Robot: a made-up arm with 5 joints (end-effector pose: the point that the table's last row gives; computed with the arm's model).
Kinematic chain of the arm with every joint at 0, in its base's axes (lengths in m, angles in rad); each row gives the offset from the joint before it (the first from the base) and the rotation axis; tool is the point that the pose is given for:
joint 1: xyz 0 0 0.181 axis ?
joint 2: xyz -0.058 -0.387 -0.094 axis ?
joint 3: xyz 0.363 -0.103 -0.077 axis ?
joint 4: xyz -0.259 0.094 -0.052 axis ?
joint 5: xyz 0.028 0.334 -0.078 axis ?
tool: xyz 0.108 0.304 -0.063
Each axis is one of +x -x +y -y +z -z.
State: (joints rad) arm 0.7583 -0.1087 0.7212 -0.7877 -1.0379
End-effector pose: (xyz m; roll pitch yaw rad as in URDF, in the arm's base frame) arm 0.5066 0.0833 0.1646 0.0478 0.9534 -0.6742
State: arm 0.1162 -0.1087 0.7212 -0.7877 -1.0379
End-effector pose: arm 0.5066 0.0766 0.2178 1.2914 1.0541 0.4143
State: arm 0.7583 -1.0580 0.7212 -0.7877 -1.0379
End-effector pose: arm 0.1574 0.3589 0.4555 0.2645 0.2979 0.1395
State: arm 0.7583 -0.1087 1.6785 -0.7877 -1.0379
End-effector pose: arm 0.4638 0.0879 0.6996 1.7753 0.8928 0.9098
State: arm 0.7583 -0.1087 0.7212 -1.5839 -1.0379
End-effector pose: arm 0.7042 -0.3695 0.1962 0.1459 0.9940 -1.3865
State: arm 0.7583 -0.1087 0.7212 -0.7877 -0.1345
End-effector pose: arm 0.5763 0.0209 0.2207 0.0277 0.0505 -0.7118
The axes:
joint 1: -x
joint 2: +y
joint 3: +x
joint 4: +z
joint 5: -y

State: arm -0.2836 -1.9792 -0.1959 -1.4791 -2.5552
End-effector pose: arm -0.1094 -0.4519 0.7572 1.4410 -0.4102 0.7410
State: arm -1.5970 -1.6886 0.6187 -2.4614 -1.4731
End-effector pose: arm 0.3768 -0.4676 -0.4953 -2.2697 -0.5544 -0.0447
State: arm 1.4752 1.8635 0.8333 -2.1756 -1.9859
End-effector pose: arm -0.6039 -0.6726 0.5984 0.8525 1.1362 -3.0789
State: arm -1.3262 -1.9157 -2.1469 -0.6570 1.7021
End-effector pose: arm 0.2557 -0.7839 -0.4513 -2.7655 -0.9115 0.1413
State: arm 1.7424 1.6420 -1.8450 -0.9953 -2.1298
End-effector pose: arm -0.6165 -0.5021 1.0895 0.6114 -1.0577 1.9412
